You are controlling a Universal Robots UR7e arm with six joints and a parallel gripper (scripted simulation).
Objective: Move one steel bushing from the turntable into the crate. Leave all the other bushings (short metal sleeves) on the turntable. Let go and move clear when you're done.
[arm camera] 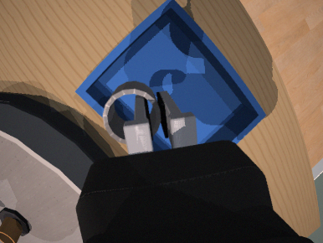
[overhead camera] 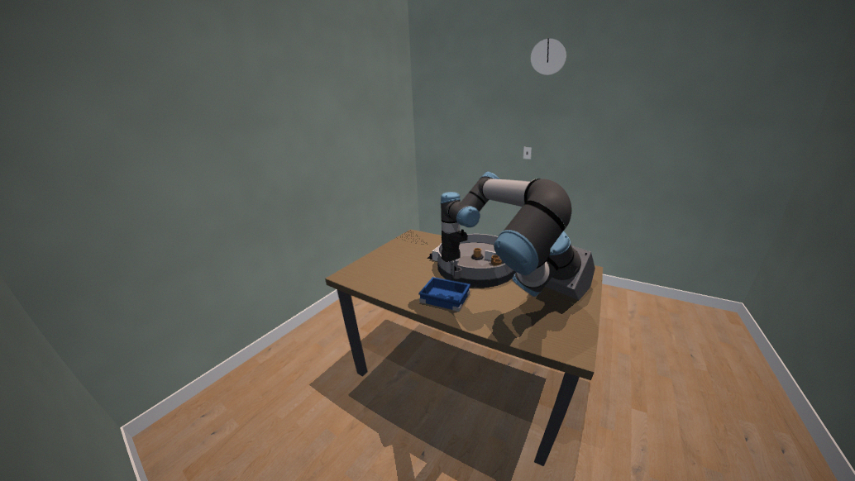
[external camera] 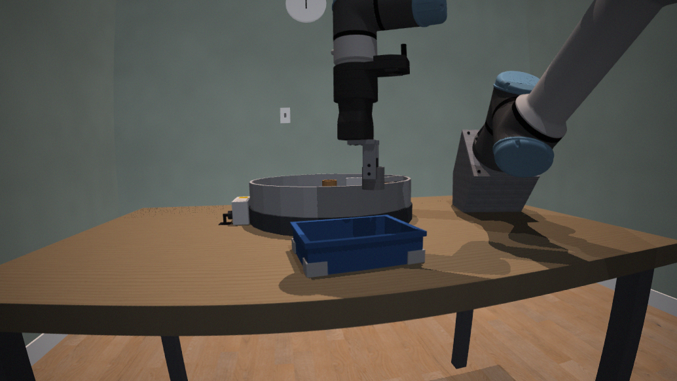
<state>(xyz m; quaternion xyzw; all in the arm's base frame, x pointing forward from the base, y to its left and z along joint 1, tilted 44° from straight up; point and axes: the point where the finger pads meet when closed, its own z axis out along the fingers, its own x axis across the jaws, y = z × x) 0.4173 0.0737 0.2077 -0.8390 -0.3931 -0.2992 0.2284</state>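
My gripper is now 40 mm short of the blue crate, 20 mm to the right of it and 120 mm above it. From my hand the other things lie so: grey round turntable: 10 mm ahead, 330 mm to the right, 90 mm below.
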